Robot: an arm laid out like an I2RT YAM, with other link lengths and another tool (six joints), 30 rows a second.
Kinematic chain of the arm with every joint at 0, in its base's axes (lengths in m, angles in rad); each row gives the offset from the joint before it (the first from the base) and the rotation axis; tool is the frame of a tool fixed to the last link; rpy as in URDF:
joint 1: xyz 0 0 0.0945 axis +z
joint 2: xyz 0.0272 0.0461 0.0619 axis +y
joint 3: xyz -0.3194 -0.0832 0 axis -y
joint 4: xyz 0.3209 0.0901 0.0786 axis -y
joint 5: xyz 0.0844 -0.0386 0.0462 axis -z
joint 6: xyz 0.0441 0 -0.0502 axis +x
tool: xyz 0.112 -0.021 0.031 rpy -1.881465 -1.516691 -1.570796
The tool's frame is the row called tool.
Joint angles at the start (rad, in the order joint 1, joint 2, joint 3, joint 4, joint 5, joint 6): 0.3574 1.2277 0.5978 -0.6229 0.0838 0.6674
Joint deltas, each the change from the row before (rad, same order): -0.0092 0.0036 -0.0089 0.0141 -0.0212 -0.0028; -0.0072 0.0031 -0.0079 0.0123 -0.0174 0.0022; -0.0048 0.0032 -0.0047 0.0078 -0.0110 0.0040; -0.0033 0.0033 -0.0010 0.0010 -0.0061 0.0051; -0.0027 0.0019 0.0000 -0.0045 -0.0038 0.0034; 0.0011 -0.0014 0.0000 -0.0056 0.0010 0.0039; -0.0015 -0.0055 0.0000 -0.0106 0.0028 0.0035; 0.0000 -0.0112 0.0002 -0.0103 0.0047 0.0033; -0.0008 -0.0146 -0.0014 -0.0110 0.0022 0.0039; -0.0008 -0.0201 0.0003 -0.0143 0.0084 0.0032; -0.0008 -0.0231 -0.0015 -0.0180 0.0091 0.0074
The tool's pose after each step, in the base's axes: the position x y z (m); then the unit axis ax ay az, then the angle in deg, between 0 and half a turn. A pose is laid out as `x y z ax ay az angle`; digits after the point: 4 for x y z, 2 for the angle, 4 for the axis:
0.2988 0.0756 0.1047 0.9702 -0.2090 0.1225 168.95
0.2985 0.0759 0.1010 0.9702 -0.2115 0.1183 169.80
0.2982 0.0760 0.0985 0.9700 -0.2144 0.1150 170.33
0.2977 0.0757 0.0970 0.9697 -0.2175 0.1115 170.55
0.2966 0.0750 0.0959 0.9697 -0.2196 0.1074 170.56
0.2953 0.0747 0.0958 0.9696 -0.2208 0.1055 170.43
0.2935 0.0731 0.0966 0.9692 -0.2233 0.1036 170.17
0.2921 0.0718 0.0991 0.9686 -0.2254 0.1048 170.01
0.2900 0.0705 0.1017 0.9679 -0.2280 0.1058 170.00
0.2884 0.0683 0.1064 0.9666 -0.2313 0.1100 169.81
0.2853 0.0654 0.1108 0.9651 -0.2365 0.1129 169.56

